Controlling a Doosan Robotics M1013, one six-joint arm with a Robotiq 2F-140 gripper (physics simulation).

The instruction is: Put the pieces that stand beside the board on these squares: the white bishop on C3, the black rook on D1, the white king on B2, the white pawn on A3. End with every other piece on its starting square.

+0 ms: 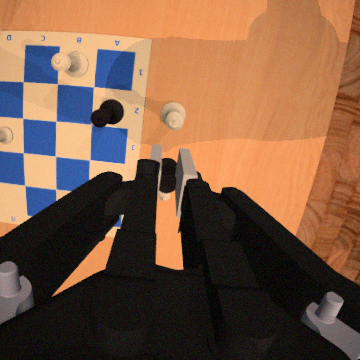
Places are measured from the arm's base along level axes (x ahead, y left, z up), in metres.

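Pixels of known places: gripper, between the fingertips: (167,162).
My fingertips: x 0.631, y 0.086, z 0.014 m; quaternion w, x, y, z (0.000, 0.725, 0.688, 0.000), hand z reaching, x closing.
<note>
Behind a point stands the place of what it marks.
My gripper (167,162) @[x 0.631, y 0.086, z 0.014 m] is shut on the black rook (167,175) @[x 0.634, y 0.086, z 0.037 m], to the right of the board's A side. The rook appears raised above the table. The white bishop (173,116) @[x 0.598, y 0.088, z -0.011 m] stands on the table right of the board (144,50) @[x 0.542, y 0.055, z -0.062 m], level with row 2, ahead of the fingers. A small white piece, apparently the white pawn (165,196) @[x 0.677, y 0.088, z -0.027 m], shows partly behind and below the rook, between the fingers' far parts; the rest of it is hidden. The white king cannot be made out for certain.
On the board, a white piece (76,64) @[x 0.560, y -0.006, z -0.046 m] stands on B1, a black piece (114,111) @[x 0.602, y 0.032, z -0.046 m] on A2 and another white piece (6,135) @[x 0.635, y -0.087, z -0.055 m] on D3 at the left edge. My fingers cover the board's near right corner. The wooden table's edge runs down the right side.
</note>
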